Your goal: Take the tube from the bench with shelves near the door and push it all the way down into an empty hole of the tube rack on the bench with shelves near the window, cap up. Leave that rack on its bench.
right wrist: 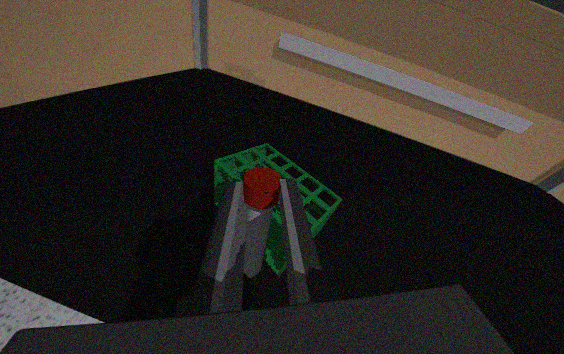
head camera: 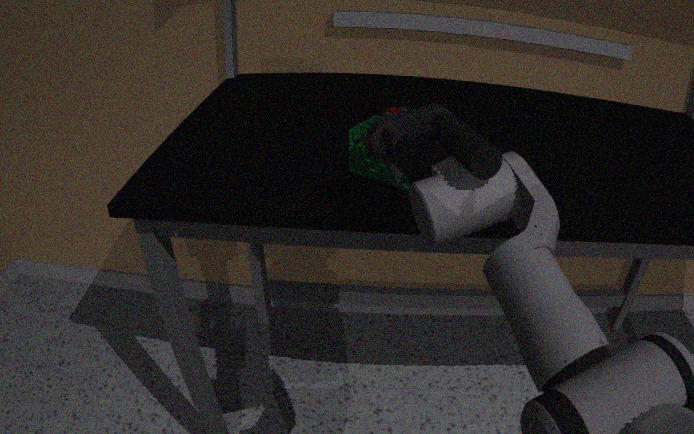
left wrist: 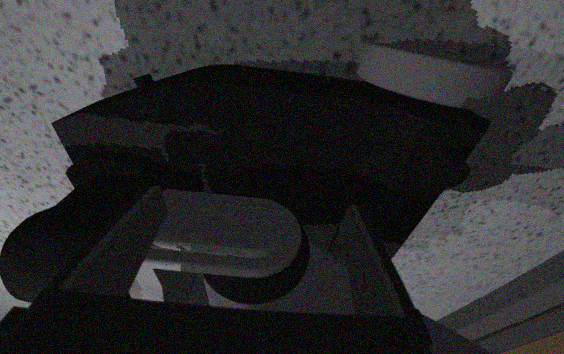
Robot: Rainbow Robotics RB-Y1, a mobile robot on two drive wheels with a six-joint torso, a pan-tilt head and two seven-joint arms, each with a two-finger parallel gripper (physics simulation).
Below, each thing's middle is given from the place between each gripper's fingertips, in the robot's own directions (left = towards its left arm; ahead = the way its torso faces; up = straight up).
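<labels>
A tube with a red cap (right wrist: 261, 186) sits 75 cm ahead of my left hand, and it is also 34 cm to the right of that hand and 63 cm above it. As for the green tube rack (head camera: 361, 161), it is 83 cm ahead of my left hand, 36 cm to the right of it and 59 cm above it.
That same green tube rack is 8 cm ahead of my right hand, 2 cm to the right of it and 10 cm below it, while the tube with a red cap is 5 cm below my right hand. Going by their middles, the tube with a red cap is the nearest to my right hand of the things named here.
</labels>
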